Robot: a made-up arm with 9 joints. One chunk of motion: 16 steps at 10 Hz.
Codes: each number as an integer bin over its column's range. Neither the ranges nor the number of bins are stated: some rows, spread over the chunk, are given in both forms.
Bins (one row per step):
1: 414 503 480 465 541 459 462 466 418
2: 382 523 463 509 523 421 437 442 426
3: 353 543 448 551 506 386 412 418 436
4: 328 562 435 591 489 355 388 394 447
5: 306 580 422 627 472 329 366 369 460
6: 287 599 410 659 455 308 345 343 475
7: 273 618 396 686 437 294 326 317 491
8: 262 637 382 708 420 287 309 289 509
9: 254 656 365 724 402 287 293 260 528
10: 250 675 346 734 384 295 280 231 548
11: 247 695 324 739 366 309 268 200 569
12: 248 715 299 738 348 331 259 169 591
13: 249 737 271 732 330 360 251 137 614
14: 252 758 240 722 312 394 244 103 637
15: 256 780 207 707 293 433 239 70 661
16: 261 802 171 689 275 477 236 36 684
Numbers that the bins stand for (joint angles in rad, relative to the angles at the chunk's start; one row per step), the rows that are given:
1: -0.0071 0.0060 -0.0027 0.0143 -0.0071 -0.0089 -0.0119 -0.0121 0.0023
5: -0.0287 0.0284 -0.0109 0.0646 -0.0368 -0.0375 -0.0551 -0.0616 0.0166
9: -0.0391 0.0504 -0.0188 0.0947 -0.0670 -0.0468 -0.0880 -0.1173 0.0397
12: -0.0404 0.0676 -0.0281 0.0990 -0.0902 -0.0371 -0.1033 -0.1637 0.0611
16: -0.0377 0.0928 -0.0460 0.0838 -0.1216 -0.0050 -0.1137 -0.2316 0.0928
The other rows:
2: -0.0135 0.0118 -0.0051 0.0279 -0.0149 -0.0173 -0.0232 -0.0244 0.0050
3: -0.0193 0.0176 -0.0072 0.0410 -0.0222 -0.0250 -0.0344 -0.0366 0.0084
4: -0.0243 0.0231 -0.0090 0.0534 -0.0295 -0.0318 -0.0452 -0.0489 0.0121
6: -0.0325 0.0339 -0.0125 0.0745 -0.0442 -0.0422 -0.0646 -0.0749 0.0217
7: -0.0353 0.0394 -0.0145 0.0829 -0.0519 -0.0453 -0.0732 -0.0882 0.0271
8: -0.0375 0.0449 -0.0165 0.0897 -0.0592 -0.0468 -0.0808 -0.1025 0.0332
10: -0.0399 0.0559 -0.0215 0.0978 -0.0747 -0.0450 -0.0939 -0.1321 0.0465
11: -0.0406 0.0618 -0.0246 0.0993 -0.0825 -0.0420 -0.0993 -0.1479 0.0537
13: -0.0402 0.0739 -0.0320 0.0971 -0.0980 -0.0307 -0.1069 -0.1801 0.0690
14: -0.0395 0.0800 -0.0364 0.0940 -0.1057 -0.0232 -0.1101 -0.1974 0.0768
15: -0.0387 0.0864 -0.0410 0.0894 -0.1139 -0.0146 -0.1123 -0.2143 0.0850

